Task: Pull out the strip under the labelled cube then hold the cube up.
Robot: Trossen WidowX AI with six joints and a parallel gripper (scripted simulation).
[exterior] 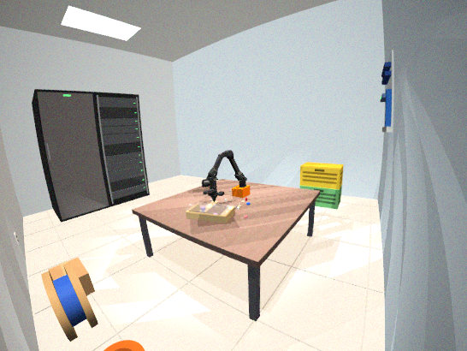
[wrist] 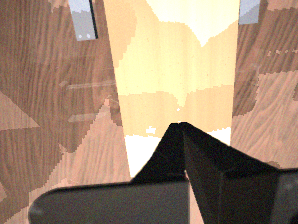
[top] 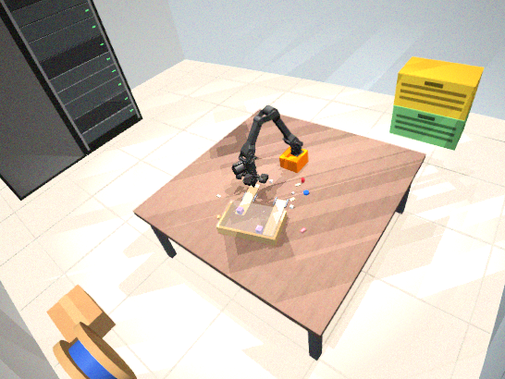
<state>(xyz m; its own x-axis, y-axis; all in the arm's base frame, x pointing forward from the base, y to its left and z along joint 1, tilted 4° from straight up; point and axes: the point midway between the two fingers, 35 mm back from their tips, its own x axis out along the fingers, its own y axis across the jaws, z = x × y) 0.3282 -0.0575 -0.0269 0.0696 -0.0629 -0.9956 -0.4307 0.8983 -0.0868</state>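
The cream strip lies 90 mm ahead of my gripper tip and 40 mm to the left of it. Also, from my gripper tip: pink block: 430 mm to the left, 60 mm ahead.
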